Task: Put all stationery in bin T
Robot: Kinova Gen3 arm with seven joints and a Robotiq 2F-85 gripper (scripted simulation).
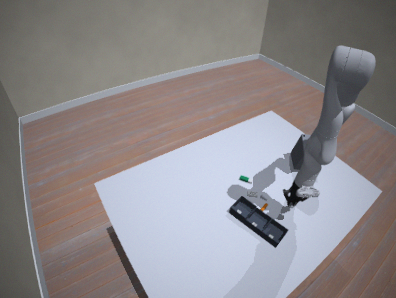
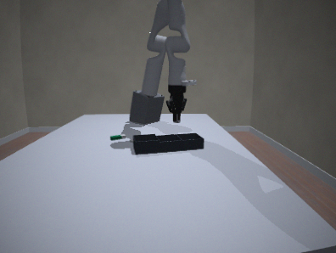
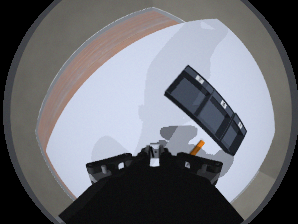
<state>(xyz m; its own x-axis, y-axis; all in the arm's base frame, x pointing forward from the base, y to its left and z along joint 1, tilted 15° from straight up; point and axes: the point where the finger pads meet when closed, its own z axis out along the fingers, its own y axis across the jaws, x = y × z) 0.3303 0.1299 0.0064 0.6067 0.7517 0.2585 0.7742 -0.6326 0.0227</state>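
Right now my hand is 25 cm to the left of the small green object, 8 cm above it and 2 cm short of it. The rest, counted from my hand: tiny pale thing (1 cm below); small orange thing (8 cm to the right, 8 cm below, 6 cm ahead); thin grey stick (13 cm to the right, 8 cm below, 3 cm ahead).
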